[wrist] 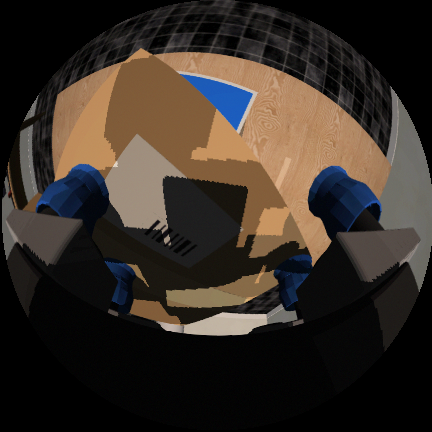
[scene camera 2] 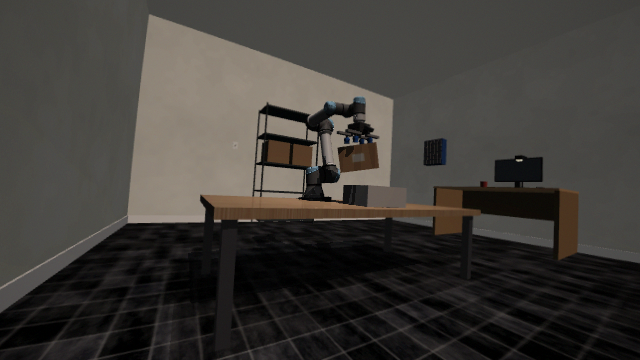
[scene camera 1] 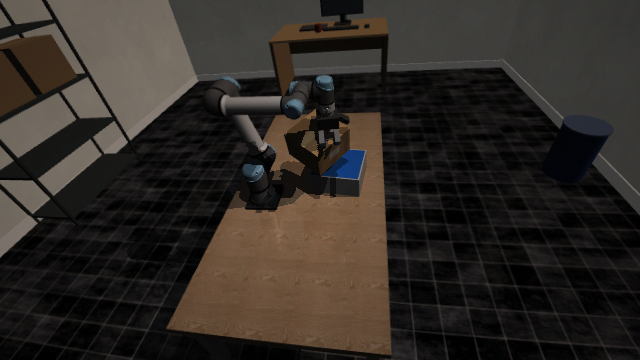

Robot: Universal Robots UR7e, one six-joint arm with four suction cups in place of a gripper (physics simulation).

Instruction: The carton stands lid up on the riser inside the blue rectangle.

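Note:
Grey riser (scene camera 2: 362,195), resting on the table. Brown cardboard carton (scene camera 1: 302,142), (wrist: 192,211), (scene camera 2: 359,157), touches nothing else. My suction head (wrist: 337,199) holds the carton.

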